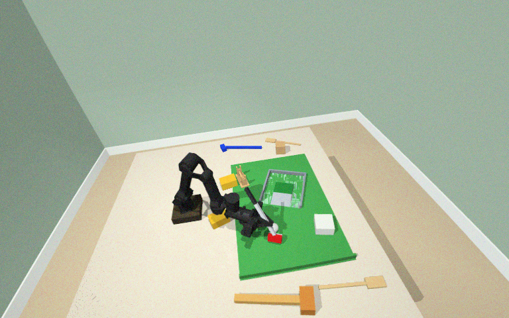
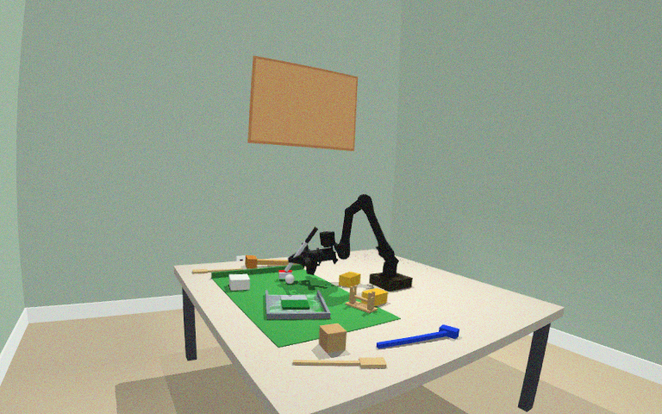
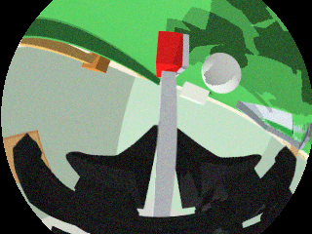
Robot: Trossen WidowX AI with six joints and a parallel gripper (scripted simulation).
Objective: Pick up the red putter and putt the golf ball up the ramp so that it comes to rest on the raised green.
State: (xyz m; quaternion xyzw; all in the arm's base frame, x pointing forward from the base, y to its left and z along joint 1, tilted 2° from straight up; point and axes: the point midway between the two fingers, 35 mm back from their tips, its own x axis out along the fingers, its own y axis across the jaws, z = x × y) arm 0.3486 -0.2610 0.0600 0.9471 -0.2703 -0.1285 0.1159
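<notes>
Now: the red putter 3 cm to the left of my gripper tip, 3 cm behind it and 2 cm above it. Round my gripper tip: green mat 19 cm to the left, 10 cm below, 10 cm ahead; white block 23 cm ahead, 8 cm below, 3 cm to the right; white golf ball 8 cm below, 3 cm to the left, 1 cm ahead.
</notes>
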